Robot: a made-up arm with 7 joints. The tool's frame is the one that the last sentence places. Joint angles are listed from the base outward.
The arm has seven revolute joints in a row. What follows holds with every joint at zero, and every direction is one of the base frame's.
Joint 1 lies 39 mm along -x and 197 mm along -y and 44 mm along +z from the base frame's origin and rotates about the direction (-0.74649, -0.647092, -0.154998), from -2.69 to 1.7 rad.
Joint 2 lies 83 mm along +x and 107 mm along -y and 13 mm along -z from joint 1 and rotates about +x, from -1.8 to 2.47 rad.
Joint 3 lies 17 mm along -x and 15 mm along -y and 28 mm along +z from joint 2 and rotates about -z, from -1.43 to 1.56 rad.
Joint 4 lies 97 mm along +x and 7 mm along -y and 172 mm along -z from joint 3 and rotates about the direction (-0.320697, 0.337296, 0.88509), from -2.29 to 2.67 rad.
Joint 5 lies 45 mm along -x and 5 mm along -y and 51 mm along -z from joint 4 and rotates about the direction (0.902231, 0.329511, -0.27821), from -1.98 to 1.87 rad.
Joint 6 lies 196 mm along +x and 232 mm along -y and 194 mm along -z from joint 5 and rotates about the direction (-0.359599, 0.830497, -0.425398), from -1.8 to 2.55 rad.
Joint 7 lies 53 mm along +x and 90 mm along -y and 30 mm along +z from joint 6 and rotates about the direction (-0.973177, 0.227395, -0.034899), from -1.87 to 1.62 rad.
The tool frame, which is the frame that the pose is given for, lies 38 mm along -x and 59 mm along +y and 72 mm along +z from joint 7; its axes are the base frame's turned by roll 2.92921, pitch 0.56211 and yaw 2.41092 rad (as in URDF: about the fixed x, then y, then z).
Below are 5 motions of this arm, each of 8 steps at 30 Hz.
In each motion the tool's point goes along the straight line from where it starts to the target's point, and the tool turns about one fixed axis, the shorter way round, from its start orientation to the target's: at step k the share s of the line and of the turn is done. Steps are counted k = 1, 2, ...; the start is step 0. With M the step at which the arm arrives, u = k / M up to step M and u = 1 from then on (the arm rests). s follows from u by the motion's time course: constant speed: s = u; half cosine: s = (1 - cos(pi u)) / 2; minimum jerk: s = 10 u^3 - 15 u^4 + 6 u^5.
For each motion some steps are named. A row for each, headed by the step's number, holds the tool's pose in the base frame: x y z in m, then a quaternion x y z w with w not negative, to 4 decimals.
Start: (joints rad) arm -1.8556 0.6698 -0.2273 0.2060 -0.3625 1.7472 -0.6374
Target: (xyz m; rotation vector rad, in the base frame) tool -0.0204 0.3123 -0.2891 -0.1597 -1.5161 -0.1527
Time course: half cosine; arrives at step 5
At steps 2, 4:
2: -0.0378 0.3352 -0.2550 -0.0468 -0.6596 -0.1014 0.7433
4: -0.0229 0.3156 -0.2841 -0.0686 -0.6823 -0.0738 0.7241

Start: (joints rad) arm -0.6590 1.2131 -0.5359 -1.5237 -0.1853 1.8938 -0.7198
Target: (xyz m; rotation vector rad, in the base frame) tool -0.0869 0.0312 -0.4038 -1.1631 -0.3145 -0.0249
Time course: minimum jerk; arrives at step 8
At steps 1, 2, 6, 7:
1: -0.0383 0.1738 -0.3186 -0.3205 -0.1390 -0.1046 0.9311
2: -0.0426 0.1611 -0.3262 -0.3418 -0.1402 -0.0966 0.9242
6: -0.0818 0.0462 -0.3948 -0.5247 -0.1475 -0.0216 0.8381
7: -0.0861 0.0335 -0.4024 -0.5436 -0.1478 -0.0133 0.8261

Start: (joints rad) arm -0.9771 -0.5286 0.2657 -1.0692 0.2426 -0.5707 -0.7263
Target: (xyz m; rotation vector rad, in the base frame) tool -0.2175 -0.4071 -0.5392 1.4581 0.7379 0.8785
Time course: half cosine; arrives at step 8
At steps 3, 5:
3: -0.2423 -0.4222 -0.5249 0.6673 0.4074 0.3908 0.4859
5: -0.2286 -0.4139 -0.5328 0.6478 0.3591 0.3853 0.5504

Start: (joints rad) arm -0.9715 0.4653 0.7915 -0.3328 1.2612 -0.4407 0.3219
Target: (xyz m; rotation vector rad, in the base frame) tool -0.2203 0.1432 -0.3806 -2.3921 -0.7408 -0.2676
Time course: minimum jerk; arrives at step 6
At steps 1, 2, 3, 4, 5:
1: -0.2044 0.1970 -0.3104 -0.9073 -0.1812 -0.1526 0.3475
2: -0.2073 0.1873 -0.3231 -0.9076 -0.1993 -0.1435 0.3404
3: -0.2121 0.1711 -0.3442 -0.9073 -0.2292 -0.1281 0.3283
4: -0.2168 0.1549 -0.3653 -0.9059 -0.2588 -0.1125 0.3159
5: -0.2197 0.1452 -0.3780 -0.9044 -0.2764 -0.1031 0.3081

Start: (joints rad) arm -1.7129 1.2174 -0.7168 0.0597 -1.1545 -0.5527 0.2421
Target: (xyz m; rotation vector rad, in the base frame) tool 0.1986 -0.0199 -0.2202 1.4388 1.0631 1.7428
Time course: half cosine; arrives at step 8
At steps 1, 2, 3, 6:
1: 0.1606 -0.0081 -0.2314 0.5920 0.5111 0.5652 0.2624
2: 0.1649 -0.0094 -0.2301 0.5876 0.4996 0.5769 0.2688
3: 0.1713 -0.0114 -0.2282 0.5807 0.4821 0.5940 0.2783
6: 0.1928 -0.0181 -0.2219 0.5544 0.4209 0.6483 0.3087

